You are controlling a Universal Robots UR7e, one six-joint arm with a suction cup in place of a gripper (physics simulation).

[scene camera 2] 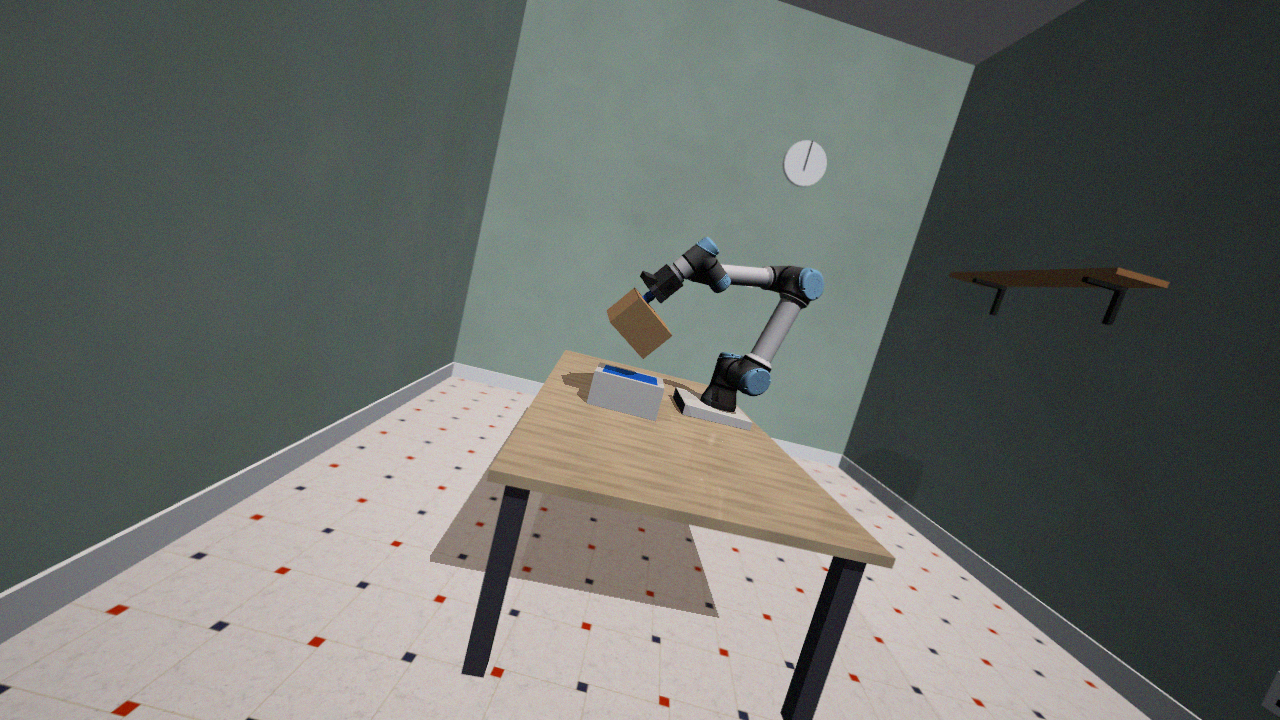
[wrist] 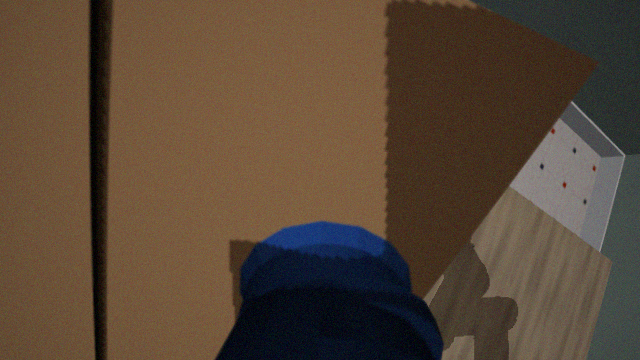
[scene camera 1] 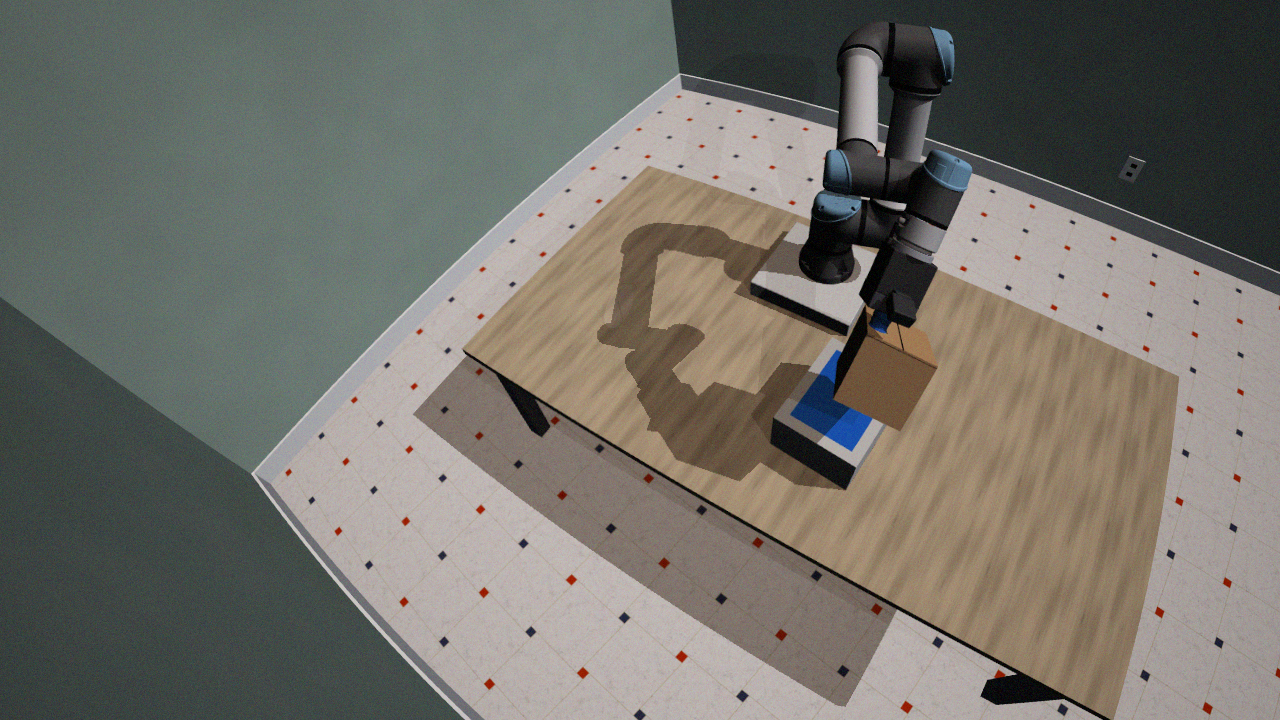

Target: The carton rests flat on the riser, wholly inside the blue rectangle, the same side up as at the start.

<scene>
My suction cup carries a brown carton, clear of everything else. A grey riser rests on the table.
</scene>
